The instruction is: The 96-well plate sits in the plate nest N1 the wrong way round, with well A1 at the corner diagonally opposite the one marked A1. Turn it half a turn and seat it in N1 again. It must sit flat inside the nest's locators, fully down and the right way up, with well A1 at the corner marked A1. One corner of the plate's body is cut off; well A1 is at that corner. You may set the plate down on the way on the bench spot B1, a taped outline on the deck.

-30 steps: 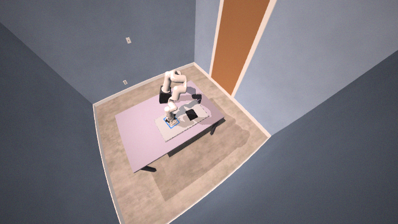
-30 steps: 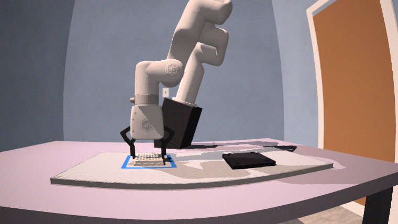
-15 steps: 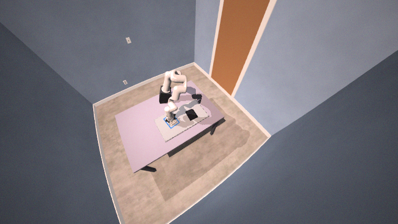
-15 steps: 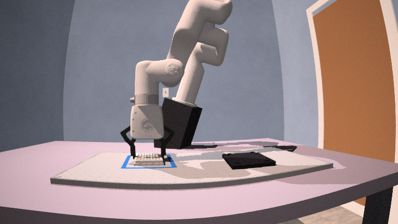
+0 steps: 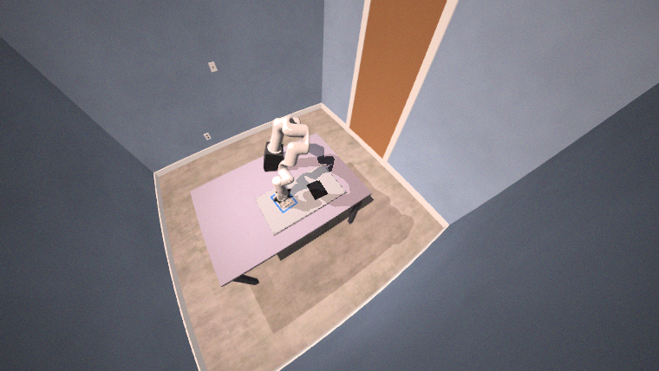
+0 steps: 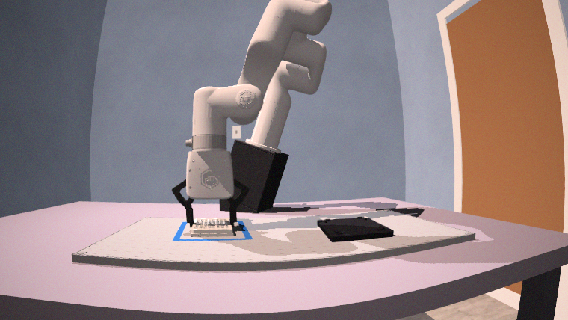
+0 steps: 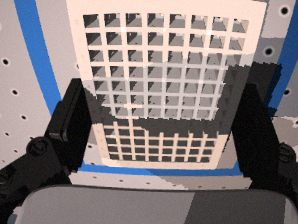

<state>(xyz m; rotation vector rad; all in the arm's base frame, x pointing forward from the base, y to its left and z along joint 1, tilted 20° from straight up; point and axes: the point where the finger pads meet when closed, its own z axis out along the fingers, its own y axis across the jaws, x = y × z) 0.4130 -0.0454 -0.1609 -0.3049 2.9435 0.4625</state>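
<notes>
My gripper is now 3 cm short of the black plate nest N1, 29 cm to the right of it and 1 cm above it. From my hand the other things lie so: white 96-well plate 1 cm below.
</notes>
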